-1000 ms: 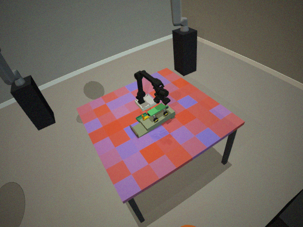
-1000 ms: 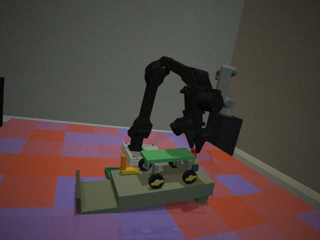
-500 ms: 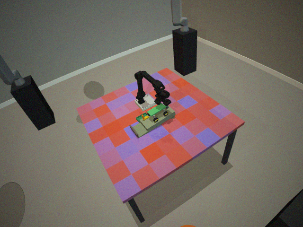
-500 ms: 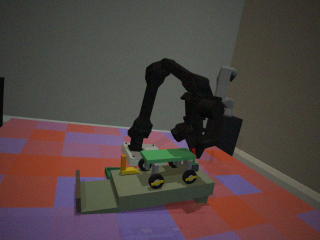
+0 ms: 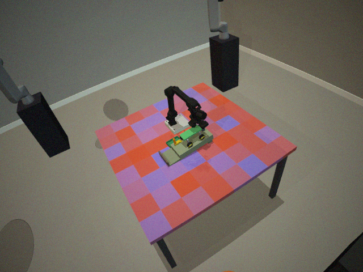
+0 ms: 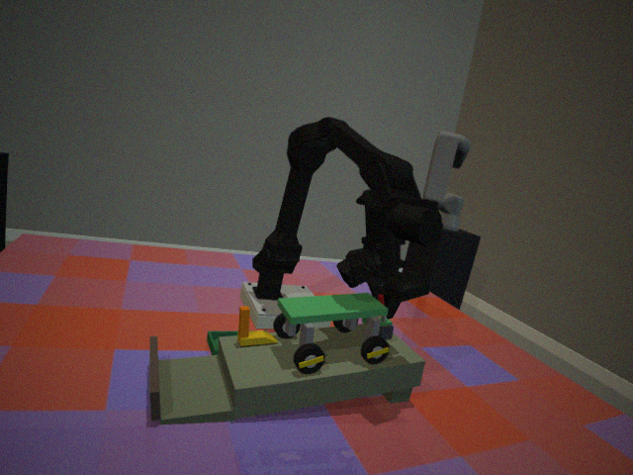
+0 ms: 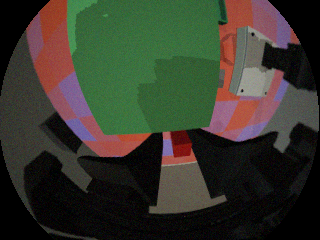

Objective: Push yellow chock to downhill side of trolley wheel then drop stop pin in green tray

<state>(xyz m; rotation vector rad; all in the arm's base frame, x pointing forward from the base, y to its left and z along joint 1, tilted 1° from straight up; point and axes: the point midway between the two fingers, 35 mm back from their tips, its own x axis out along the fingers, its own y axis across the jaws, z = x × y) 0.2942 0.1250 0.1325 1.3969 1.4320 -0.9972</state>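
Now: the yellow chock 230 mm to the right of my gripper tip, 50 mm below it and 20 mm behind it. Round my gripper tip: dark end board: 380 mm to the right, 100 mm below, 30 mm ahead; then red-headed stop pin: right at my gripper tip; then green tray: 230 mm to the right, 140 mm below, 100 mm behind.
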